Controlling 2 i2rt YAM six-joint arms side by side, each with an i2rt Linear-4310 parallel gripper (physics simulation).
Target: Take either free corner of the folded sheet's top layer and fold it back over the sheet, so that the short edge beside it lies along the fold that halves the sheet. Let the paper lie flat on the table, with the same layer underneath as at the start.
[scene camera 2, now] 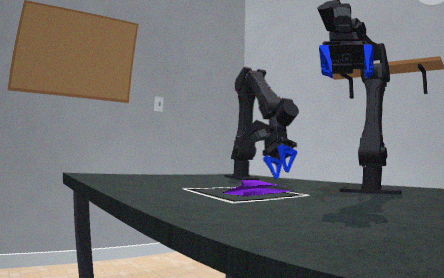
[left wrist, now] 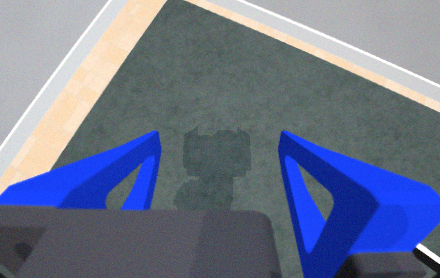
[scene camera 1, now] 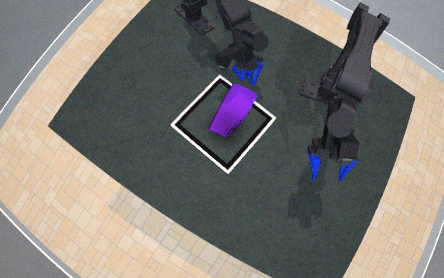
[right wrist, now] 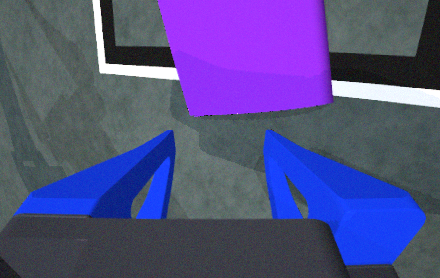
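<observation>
The purple folded sheet point(scene camera 1: 233, 110) point(scene camera 2: 257, 190) point(right wrist: 250, 45) lies on the table, partly inside the square outline, one short end crossing its line. In scene camera 2 its upper layer stands slightly raised. In the right wrist view one long side looks rounded, like the fold; the near short edge and its two corners show. My right gripper point(scene camera 1: 248, 82) point(scene camera 2: 282, 174) point(right wrist: 219, 140) is partly open and empty, above the table just off that short edge. My left gripper point(scene camera 1: 328, 180) point(scene camera 2: 349, 76) point(left wrist: 219, 140) is open and empty, high above the table, away from the sheet.
The white-and-black square outline point(scene camera 1: 200, 148) point(scene camera 2: 209, 195) point(right wrist: 135, 73) is marked on the dark table point(scene camera 1: 125, 160) point(scene camera 2: 150, 215) point(left wrist: 225, 75). Both arms stand at the table's far side in scene camera 2. A brown board point(scene camera 2: 75, 52) hangs on the wall, and a wooden shelf point(scene camera 2: 410, 66) is behind the left arm.
</observation>
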